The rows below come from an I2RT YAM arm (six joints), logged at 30 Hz.
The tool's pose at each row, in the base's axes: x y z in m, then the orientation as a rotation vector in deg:
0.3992, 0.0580, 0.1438, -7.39, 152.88, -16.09
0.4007, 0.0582, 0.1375, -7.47, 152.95, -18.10
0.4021, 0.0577, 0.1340, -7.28, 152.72, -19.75
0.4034, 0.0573, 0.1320, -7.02, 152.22, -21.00
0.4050, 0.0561, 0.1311, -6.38, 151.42, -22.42
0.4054, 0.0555, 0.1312, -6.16, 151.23, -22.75
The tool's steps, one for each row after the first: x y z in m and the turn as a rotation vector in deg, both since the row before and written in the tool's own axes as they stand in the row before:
0.0013, 0.0015, 0.0062, 1.38, 0.32, -0.41
0.0003, 0.0003, 0.0038, 1.21, 0.01, -0.14
-0.0003, 0.0001, 0.0024, 0.98, -0.30, 0.00
-0.0009, -0.0009, 0.0018, 1.20, -0.54, 0.26
-0.0003, -0.0006, 0.0003, 0.29, -0.12, 0.11

